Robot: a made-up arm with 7 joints. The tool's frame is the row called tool.
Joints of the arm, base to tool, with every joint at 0 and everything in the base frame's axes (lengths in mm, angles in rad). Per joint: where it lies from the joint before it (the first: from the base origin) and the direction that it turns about. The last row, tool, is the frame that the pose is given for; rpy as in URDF.
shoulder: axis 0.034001 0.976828 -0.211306 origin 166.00 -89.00 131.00
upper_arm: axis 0 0 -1 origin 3.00 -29.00 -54.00
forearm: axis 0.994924 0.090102 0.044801 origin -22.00 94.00 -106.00
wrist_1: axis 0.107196 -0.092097 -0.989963 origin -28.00 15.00 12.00
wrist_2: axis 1 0 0 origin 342.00 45.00 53.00
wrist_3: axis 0 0 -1 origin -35.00 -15.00 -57.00
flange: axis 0 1 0 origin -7.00 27.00 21.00
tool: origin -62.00 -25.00 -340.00 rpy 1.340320 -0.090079 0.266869
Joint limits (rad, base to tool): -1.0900..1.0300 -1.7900..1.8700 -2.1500..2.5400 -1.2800..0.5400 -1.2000..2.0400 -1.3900..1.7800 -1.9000..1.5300
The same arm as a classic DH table. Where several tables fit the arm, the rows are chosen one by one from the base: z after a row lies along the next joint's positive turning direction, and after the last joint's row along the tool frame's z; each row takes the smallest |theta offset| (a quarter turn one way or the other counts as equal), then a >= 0, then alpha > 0; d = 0 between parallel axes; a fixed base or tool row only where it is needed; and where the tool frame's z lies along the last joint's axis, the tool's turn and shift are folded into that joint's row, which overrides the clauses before.
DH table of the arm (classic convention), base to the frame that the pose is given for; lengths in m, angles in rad. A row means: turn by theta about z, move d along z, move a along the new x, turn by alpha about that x. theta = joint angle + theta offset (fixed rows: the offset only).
base (fixed): d 0.113  theta_offset -0.0348  a 0.169  alpha -1.7837
shoulder: d -0.1146  theta_offset 0  a 0.004  alpha -1.3579
upper_arm: d 0.1656  theta_offset 1.4457  a -0.0956  alpha 1.6156
forearm: d -0.0386  theta_offset -0.1017  a -0.016  alpha -1.5168
wrist_1: d -0.0722  theta_offset 0.0858  a -0.0399  alpha 1.4634
wrist_2: d 0.3131  theta_offset 0.0928  a 0.015  alpha -1.5708
wrist_3: d 0.036  theta_offset 1.5708  a 0.007  alpha -1.5708
flange: d -0.8038  theta_offset 0.8056  a -0.2023  alpha -2.8069
tool (fixed): d -0.8531  theta_offset -2.215  a 0  alpha 0
Joint limits (rad, base to tool): -1.09..1.03 -1.79..1.87 -2.15..2.54 -1.28..0.54 -1.2..2.04 -1.39..1.78 -1.9..1.53

